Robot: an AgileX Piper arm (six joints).
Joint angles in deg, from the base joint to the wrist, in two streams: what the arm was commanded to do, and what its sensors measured. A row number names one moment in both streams.
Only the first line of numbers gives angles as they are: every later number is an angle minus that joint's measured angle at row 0.
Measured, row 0: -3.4 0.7 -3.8 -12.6 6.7 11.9
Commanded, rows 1 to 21: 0.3 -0.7 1.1 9.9 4.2 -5.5; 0.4 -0.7 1.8 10.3 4.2 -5.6; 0.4 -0.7 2.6 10.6 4.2 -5.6; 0.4 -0.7 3.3 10.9 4.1 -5.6; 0.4 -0.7 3.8 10.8 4.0 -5.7; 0.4 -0.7 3.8 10.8 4.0 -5.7; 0.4 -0.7 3.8 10.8 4.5 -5.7; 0.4 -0.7 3.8 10.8 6.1 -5.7; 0.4 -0.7 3.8 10.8 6.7 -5.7; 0.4 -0.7 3.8 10.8 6.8 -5.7; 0.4 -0.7 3.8 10.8 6.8 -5.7; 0.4 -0.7 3.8 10.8 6.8 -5.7; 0.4 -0.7 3.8 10.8 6.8 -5.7; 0.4 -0.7 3.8 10.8 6.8 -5.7; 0.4 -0.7 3.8 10.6 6.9 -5.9; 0.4 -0.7 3.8 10.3 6.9 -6.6; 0.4 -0.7 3.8 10.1 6.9 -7.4; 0.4 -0.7 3.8 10.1 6.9 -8.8; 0.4 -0.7 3.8 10.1 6.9 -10.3; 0.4 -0.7 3.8 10.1 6.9 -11.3; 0.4 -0.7 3.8 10.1 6.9 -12.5
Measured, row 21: 0.2 -0.5 3.6 10.5 6.6 -7.7
